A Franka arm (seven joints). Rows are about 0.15 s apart.
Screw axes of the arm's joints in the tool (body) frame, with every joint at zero. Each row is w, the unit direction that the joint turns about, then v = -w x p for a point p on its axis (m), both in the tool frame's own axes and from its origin. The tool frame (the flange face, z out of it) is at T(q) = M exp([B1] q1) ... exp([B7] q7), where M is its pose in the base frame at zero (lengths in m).
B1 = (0, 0, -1, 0, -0.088, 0)
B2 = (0, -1, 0, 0.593, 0, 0.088)
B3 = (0, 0, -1, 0, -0.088, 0)
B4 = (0, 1, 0, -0.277, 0, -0.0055)
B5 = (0, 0, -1, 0, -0.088, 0)
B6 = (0, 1, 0, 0.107, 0, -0.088)
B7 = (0, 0, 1, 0, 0, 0)
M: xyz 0.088 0 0.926 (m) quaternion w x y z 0 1 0 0
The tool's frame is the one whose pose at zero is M.
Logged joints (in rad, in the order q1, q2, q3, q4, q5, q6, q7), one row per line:
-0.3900, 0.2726, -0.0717, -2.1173, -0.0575, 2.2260, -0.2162
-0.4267, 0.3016, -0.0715, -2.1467, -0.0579, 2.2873, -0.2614
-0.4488, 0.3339, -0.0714, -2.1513, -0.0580, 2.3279, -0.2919
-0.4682, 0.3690, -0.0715, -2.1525, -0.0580, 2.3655, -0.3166
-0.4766, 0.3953, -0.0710, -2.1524, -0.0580, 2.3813, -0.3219
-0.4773, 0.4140, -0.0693, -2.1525, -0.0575, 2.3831, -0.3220
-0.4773, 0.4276, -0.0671, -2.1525, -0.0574, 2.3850, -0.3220
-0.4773, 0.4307, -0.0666, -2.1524, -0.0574, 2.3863, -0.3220
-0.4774, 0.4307, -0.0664, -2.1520, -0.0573, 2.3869, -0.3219
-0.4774, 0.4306, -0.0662, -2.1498, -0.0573, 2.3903, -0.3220
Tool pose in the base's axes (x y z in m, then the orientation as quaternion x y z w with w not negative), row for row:
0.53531, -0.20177, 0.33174, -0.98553, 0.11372, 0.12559, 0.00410
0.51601, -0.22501, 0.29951, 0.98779, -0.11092, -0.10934, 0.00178
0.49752, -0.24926, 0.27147, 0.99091, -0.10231, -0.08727, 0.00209
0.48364, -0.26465, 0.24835, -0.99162, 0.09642, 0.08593, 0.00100
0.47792, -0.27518, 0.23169, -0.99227, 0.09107, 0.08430, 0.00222
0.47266, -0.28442, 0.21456, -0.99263, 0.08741, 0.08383, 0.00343
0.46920, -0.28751, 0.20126, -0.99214, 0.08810, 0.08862, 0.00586
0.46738, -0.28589, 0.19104, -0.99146, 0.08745, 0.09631, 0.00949
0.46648, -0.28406, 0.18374, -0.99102, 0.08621, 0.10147, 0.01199
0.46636, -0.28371, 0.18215, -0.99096, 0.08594, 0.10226, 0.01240
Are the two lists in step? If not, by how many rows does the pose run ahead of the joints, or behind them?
The pose runs 2 rows behind the joints: the pose in row i belongs to the joints in row i - 2.
